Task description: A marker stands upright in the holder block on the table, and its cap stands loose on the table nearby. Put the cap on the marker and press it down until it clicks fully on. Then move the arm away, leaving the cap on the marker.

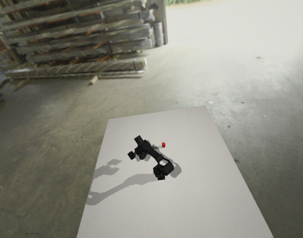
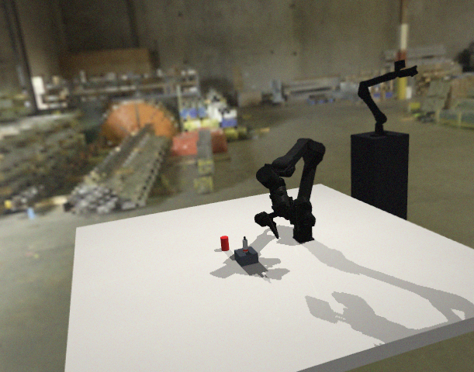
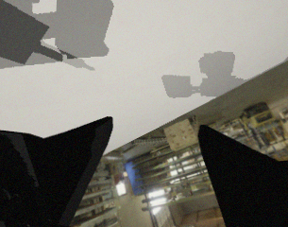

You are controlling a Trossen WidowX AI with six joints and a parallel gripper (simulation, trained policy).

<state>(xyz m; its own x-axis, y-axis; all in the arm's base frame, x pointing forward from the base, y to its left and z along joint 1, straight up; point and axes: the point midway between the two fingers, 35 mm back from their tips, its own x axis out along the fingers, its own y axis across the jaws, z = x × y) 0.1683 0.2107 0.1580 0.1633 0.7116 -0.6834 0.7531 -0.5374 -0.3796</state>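
The red cap lies 130 mm ahead of my gripper tip, 290 mm to the right of it and 110 mm below it. The rest, counted from my gripper tip: holder block (90 mm ahead, 160 mm to the right, 120 mm below).
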